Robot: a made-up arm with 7 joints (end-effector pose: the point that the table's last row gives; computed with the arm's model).
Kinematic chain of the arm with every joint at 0, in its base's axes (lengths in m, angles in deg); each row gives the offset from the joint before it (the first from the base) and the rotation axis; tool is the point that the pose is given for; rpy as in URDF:
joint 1: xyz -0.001 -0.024 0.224 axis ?
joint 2: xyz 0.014 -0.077 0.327 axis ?
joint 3: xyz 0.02 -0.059 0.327 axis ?
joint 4: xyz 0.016 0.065 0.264 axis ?
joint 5: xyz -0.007 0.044 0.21 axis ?
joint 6: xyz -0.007 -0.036 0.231 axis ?
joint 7: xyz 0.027 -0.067 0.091 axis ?
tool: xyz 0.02 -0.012 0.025 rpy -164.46 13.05 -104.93
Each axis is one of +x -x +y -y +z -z.
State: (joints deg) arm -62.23 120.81 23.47 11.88 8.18 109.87 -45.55
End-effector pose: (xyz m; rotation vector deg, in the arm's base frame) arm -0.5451 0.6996 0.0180 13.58 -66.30 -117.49
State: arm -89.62 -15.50 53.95 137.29 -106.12 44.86 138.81
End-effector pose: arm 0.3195 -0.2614 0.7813 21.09 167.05 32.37
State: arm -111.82 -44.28 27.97 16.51 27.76 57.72 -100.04
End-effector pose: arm -0.3875 -0.8261 1.2497 1.33 -130.68 44.04
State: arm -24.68 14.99 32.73 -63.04 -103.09 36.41 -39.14
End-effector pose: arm -0.7374 0.0068 1.1561 59.39 120.45 -34.79
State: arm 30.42 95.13 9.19 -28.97 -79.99 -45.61 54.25
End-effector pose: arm -0.6832 -0.6487 0.1746 -24.50 2.95 77.97
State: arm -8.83 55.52 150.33 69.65 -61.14 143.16 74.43
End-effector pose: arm -0.9097 0.0316 0.7781 122.60 112.75 -15.16
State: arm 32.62 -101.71 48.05 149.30 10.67 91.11 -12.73
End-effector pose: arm 0.0903 0.1728 0.2340 51.88 7.97 -64.01
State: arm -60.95 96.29 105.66 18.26 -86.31 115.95 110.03
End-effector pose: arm -0.6374 0.7930 0.2623 161.44 34.64 59.96
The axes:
joint 1: +z
joint 2: -y
joint 3: +z
joint 4: +y
joint 5: +z
joint 6: -y
joint 7: +x

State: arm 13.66 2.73 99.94 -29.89 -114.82 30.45 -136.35
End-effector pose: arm 0.0071 -0.5071 1.5644 47.54 -77.41 100.59
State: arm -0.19 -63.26 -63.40 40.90 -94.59 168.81 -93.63
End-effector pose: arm 0.9446 -0.2458 0.7169 37.35 85.79 115.60
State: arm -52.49 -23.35 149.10 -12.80 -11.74 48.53 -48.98
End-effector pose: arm 0.1621 -0.6665 1.5044 -78.20 48.23 -14.94
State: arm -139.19 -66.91 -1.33 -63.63 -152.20 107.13 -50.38
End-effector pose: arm -0.4249 -0.5534 1.1913 -36.40 44.90 -36.17
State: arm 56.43 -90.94 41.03 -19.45 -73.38 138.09 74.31
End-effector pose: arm 0.6760 0.6564 0.8301 -107.95 13.11 38.22
